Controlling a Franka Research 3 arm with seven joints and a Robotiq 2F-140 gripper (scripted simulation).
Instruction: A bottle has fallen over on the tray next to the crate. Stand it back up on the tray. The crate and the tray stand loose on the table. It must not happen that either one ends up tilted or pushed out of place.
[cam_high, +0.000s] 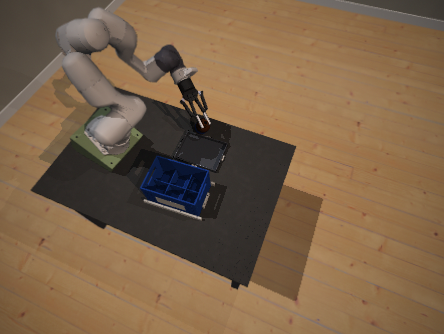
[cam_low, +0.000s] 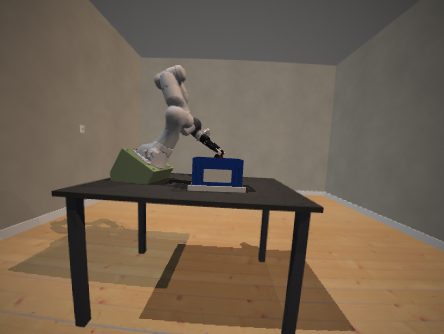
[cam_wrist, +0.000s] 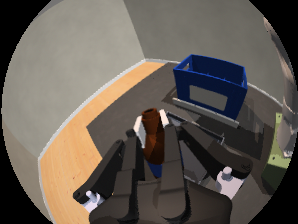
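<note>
The brown bottle lies 6 cm below my hand, 1 cm to the left of it and 1 cm behind it. The rest, counted from my hand: blue crate: 33 cm to the right, 13 cm below, 6 cm ahead; then dark tray: 20 cm below, 6 cm to the right, 1 cm ahead.
</note>
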